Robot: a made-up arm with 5 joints.
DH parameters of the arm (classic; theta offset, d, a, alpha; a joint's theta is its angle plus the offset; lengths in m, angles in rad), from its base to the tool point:
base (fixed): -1.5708 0.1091 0 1.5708
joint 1: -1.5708 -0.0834 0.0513 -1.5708
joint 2: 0 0.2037 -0.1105 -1.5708
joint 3: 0 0.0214 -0.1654 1.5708
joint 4: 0 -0.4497 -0.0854 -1.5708
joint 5: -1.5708 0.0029 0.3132 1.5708
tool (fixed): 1.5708 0.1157 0 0
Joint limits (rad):
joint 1: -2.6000..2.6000
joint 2: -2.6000..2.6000
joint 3: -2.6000..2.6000
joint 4: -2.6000..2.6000
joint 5: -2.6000..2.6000
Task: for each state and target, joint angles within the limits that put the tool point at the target. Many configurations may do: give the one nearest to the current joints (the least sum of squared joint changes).
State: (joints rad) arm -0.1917 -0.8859 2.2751 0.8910 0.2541
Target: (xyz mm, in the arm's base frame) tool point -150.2 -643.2 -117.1
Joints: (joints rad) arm -0.3455 -0.6993 2.5455 0.7035 -0.6605
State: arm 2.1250 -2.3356 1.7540 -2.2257 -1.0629
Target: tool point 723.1 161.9 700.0
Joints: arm 2.6000 -1.6322 2.0852 -2.1967 -1.6753
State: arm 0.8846 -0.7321 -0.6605 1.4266 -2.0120
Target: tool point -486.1 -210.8 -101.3
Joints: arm 1.0776 -0.7118 -1.3627 1.6427 -2.0882
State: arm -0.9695 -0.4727 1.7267 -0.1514 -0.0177
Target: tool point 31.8 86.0 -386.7
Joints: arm -1.4536 -0.6334 2.5920 0.0695 0.1165
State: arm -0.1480 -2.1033 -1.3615 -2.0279 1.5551
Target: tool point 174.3 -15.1 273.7
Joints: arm -0.3901 -2.6000 -1.3506 -1.7179 1.4334
